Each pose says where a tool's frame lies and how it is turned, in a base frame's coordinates. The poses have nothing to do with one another.
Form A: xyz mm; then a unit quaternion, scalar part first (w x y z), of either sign.
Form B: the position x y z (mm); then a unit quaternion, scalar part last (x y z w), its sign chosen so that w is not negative. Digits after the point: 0 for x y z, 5 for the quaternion.
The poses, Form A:
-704 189 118 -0.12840 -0.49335 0.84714 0.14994
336 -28 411 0.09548 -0.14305 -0.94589 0.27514
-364 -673 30 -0.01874 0.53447 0.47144 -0.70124
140 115 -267 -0.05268 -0.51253 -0.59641 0.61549
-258 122 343 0.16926 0.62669 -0.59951 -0.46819
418 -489 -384 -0.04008 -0.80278 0.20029 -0.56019
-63 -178 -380 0.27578 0.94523 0.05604 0.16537
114 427 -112 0.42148 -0.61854 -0.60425 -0.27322
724 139 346 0.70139 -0.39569 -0.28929 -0.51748
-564 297 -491 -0.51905 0.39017 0.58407 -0.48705
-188 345 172 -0.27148 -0.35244 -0.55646 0.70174
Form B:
-704 189 118 0.49335 -0.84714 -0.14994 0.12840
336 -28 411 -0.14305 -0.94589 0.27514 0.09548
-364 -673 30 -0.53447 -0.47144 0.70124 0.01874
140 115 -267 0.51253 0.59641 -0.61549 0.05268
-258 122 343 0.62669 -0.59951 -0.46819 0.16926
418 -489 -384 0.80278 -0.20029 0.56019 0.04008
-63 -178 -380 0.94523 0.05604 0.16537 0.27578
114 427 -112 -0.61854 -0.60425 -0.27322 0.42148
724 139 346 -0.39569 -0.28929 -0.51748 0.70139
-564 297 -491 -0.39017 -0.58407 0.48705 0.51905
-188 345 172 0.35244 0.55646 -0.70174 0.27148

